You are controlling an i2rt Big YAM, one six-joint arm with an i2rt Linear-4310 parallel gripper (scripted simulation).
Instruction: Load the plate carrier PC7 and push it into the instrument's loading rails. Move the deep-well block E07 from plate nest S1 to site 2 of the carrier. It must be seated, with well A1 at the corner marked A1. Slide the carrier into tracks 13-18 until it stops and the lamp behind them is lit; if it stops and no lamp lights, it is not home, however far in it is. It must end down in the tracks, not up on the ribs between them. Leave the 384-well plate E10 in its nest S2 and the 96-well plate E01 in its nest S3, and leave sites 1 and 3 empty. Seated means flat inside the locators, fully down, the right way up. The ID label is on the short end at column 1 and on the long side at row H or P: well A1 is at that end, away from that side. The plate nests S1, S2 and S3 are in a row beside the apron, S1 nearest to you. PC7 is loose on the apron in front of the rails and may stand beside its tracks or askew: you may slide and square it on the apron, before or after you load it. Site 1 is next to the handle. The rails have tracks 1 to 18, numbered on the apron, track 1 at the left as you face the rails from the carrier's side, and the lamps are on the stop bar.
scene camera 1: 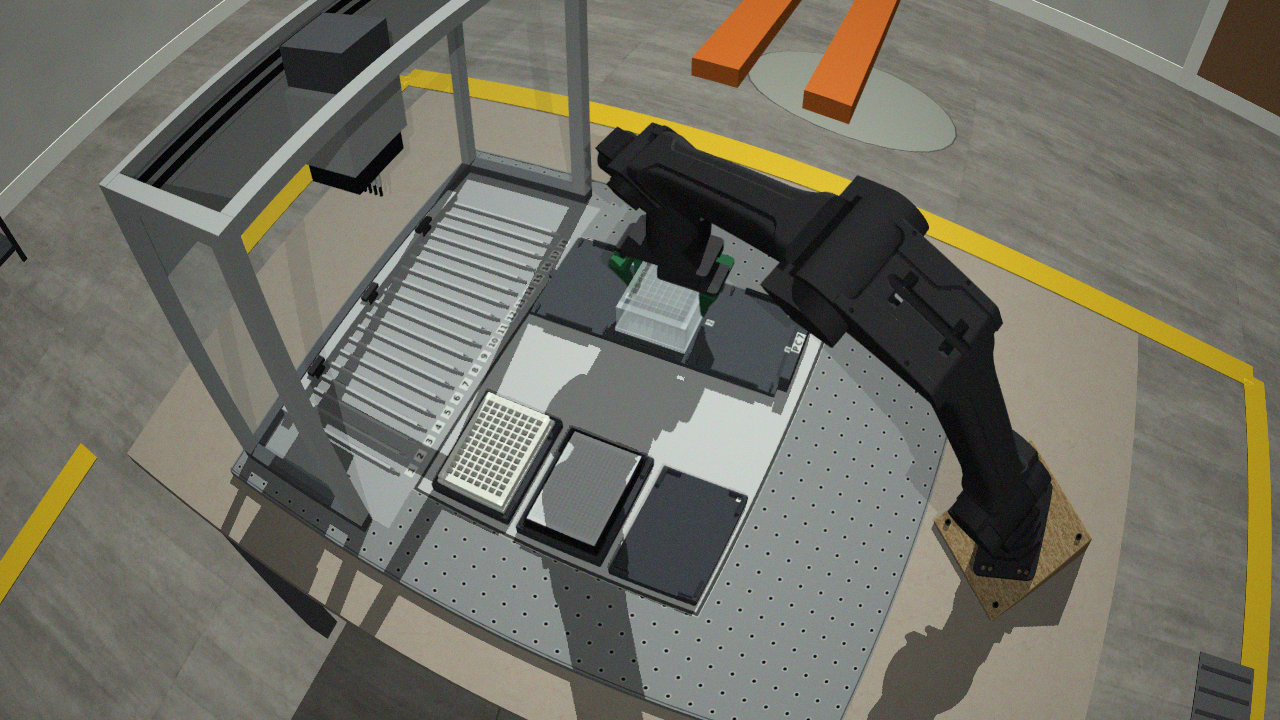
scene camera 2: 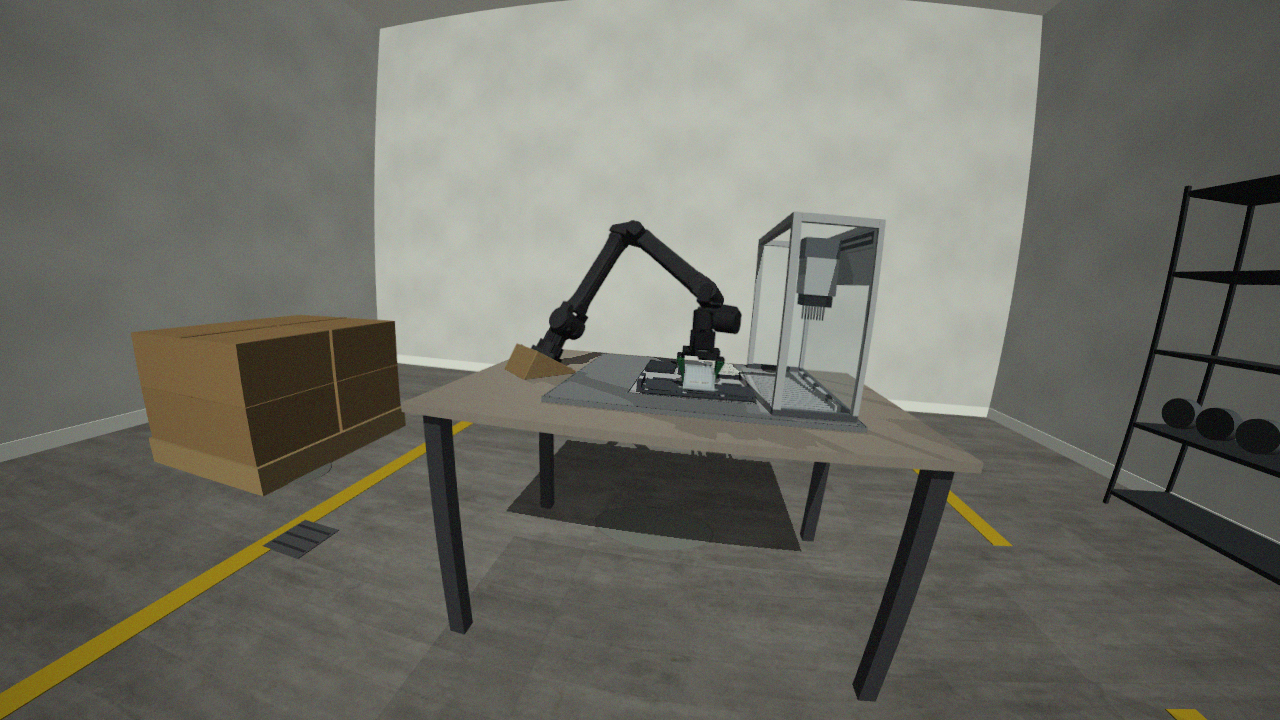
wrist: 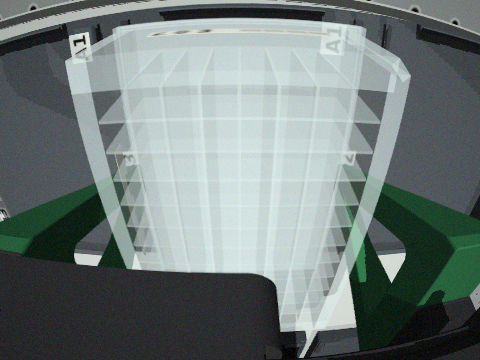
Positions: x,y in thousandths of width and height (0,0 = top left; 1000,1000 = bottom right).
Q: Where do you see a white 96-well plate E01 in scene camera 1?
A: At 375,647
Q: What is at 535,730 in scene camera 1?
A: A nest S1.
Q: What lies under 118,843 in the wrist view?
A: My gripper.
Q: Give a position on a dark carrier PC7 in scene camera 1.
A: At 582,472
